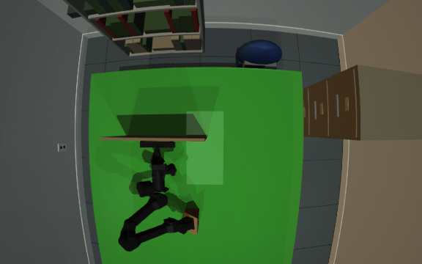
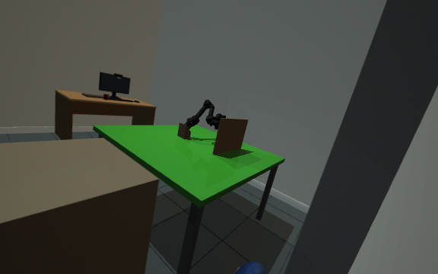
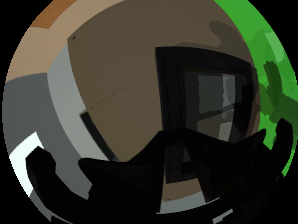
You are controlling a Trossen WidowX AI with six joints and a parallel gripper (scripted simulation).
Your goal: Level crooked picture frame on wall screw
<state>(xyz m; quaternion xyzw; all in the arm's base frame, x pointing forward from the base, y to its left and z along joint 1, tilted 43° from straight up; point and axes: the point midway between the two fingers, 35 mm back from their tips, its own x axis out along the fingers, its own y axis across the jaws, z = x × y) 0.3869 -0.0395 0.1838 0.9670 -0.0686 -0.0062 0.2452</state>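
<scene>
My gripper tip is 50 mm above the picture frame, 20 mm to the right of it and 10 mm short of it. From my gripper tip the other things lie so: brown wall board 60 mm below, 20 mm ahead, 10 mm to the left.
</scene>
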